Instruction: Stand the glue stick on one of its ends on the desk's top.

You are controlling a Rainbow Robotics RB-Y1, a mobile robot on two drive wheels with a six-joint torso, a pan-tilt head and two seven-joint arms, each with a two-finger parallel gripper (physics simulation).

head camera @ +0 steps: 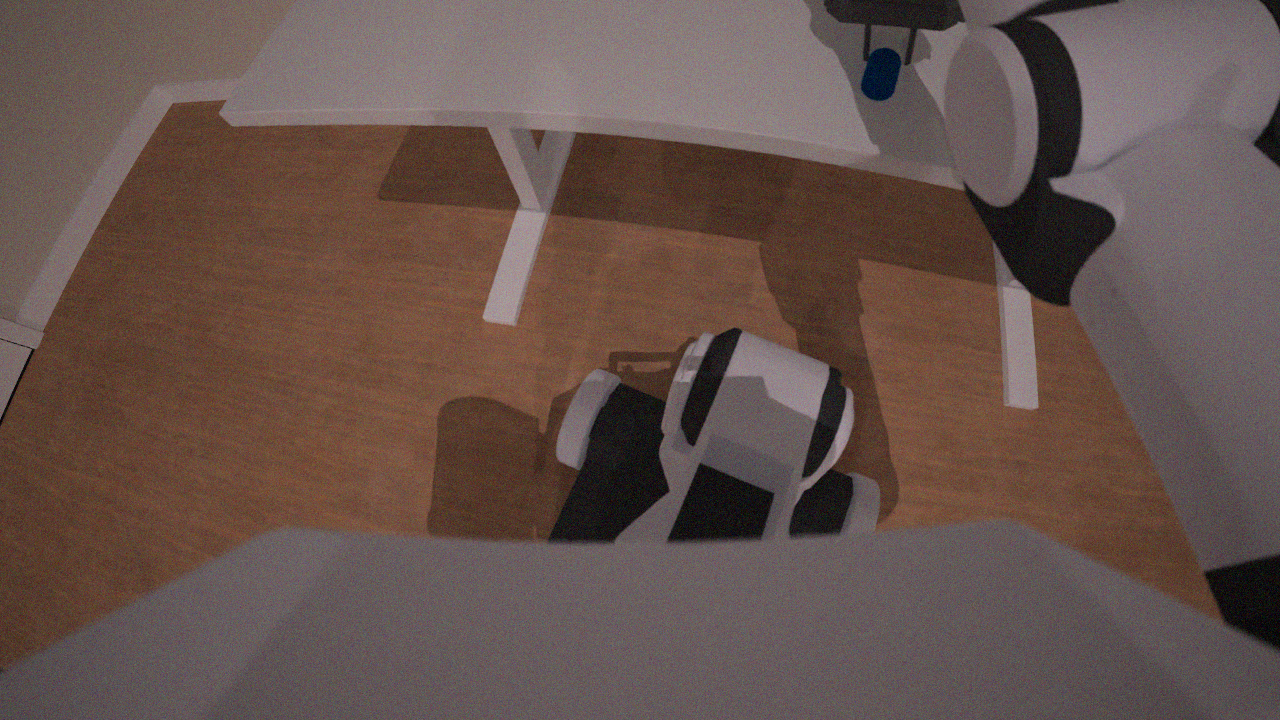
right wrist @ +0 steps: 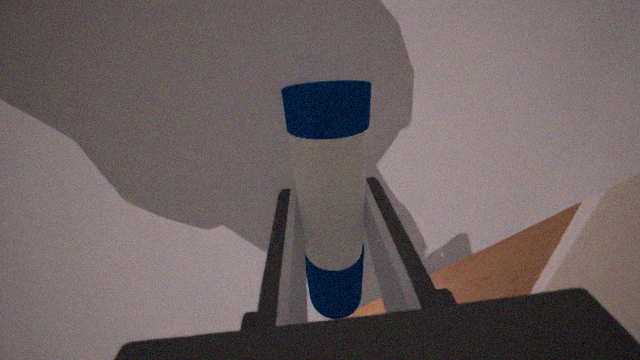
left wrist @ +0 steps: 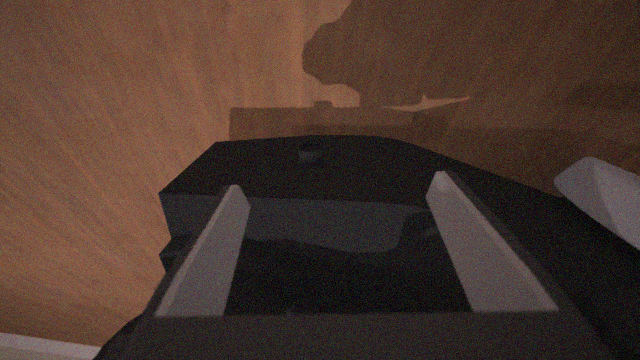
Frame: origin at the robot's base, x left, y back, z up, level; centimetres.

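Seen in the pictures: left gripper, fingertip midpoint: (left wrist: pixel 334 190); right gripper, fingertip midpoint: (head camera: pixel 887 56) (right wrist: pixel 329 196).
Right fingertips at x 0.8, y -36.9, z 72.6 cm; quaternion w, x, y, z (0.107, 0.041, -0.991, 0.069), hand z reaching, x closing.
A point is followed by its place in that frame.
The glue stick (head camera: pixel 881 74) @[x 1.2, y -30.5, z 75.1 cm] (right wrist: pixel 329 200) @[x 1.5, y -38.6, z 75.0 cm] has a pale barrel and blue ends. In the right wrist view it runs lengthwise between the two fingers of my right gripper (head camera: pixel 887 59) @[x 0.8, y -36.9, z 72.6 cm] (right wrist: pixel 328 185) @[x 0.8, y -36.9, z 72.6 cm], which is shut on its barrel. In the head view its blue end sticks out below the fingers, over the near part of the desk (head camera: pixel 537 71) @[x 32.7, y -21.8, z 72.0 cm] (right wrist: pixel 500 100) @[x -9.2, y -40.5, z 72.0 cm] at the upper right. Whether it touches the desk top is not clear. My left gripper (left wrist: pixel 334 190) @[x 24.7, y 41.6, z 21.0 cm] is open, with nothing between its fingers. The glue stick does not show in the left wrist view.
The desk's front edge (head camera: pixel 760 143) @[x 9.4, y -21.4, z 70.9 cm] runs just below the glue stick in the head view. White desk legs (head camera: pixel 514 268) (head camera: pixel 1018 349) stand on the wooden floor (head camera: pixel 268 313) @[x 126.0, y 10.2, z 0.1 cm] (left wrist: pixel 125 100) @[x 12.3, y 72.9, z 0.0 cm]. A wall skirting (head camera: pixel 98 197) @[x 235.3, y 3.6, z 4.7 cm] is at the left.
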